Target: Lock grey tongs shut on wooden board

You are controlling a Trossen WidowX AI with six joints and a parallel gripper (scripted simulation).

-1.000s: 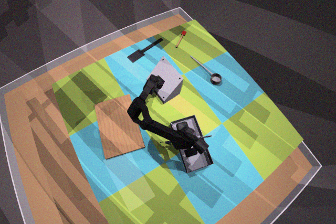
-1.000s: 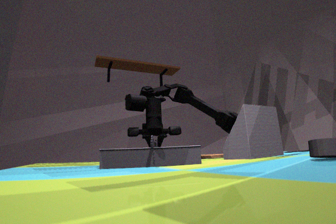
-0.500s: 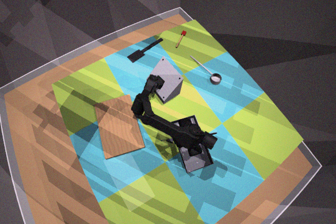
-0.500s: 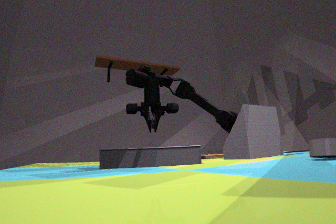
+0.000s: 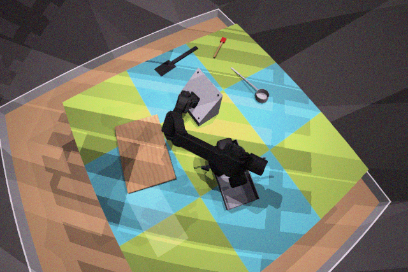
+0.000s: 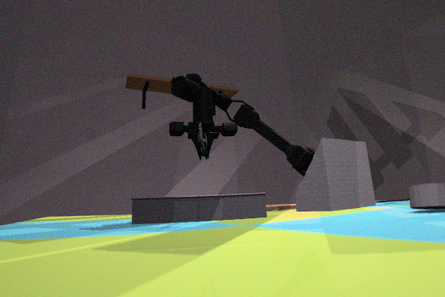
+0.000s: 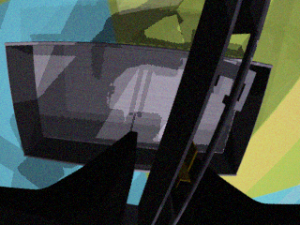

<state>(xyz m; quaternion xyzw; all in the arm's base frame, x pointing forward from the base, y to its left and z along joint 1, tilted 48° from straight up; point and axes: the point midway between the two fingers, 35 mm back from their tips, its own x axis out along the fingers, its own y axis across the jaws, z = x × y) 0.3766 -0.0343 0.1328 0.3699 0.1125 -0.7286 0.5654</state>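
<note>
Right now the dark roasting tin is 3 cm ahead of my gripper tip, 2 cm to the left of it and 13 cm below it. From my gripper tip the other things lie so: wooden board: 34 cm behind, 23 cm to the right, 15 cm below; then yellow lock piece: 1 cm behind, 1 cm to the right, 4 cm above; then black spatula: 70 cm behind, 25 cm to the left, 15 cm below.
</note>
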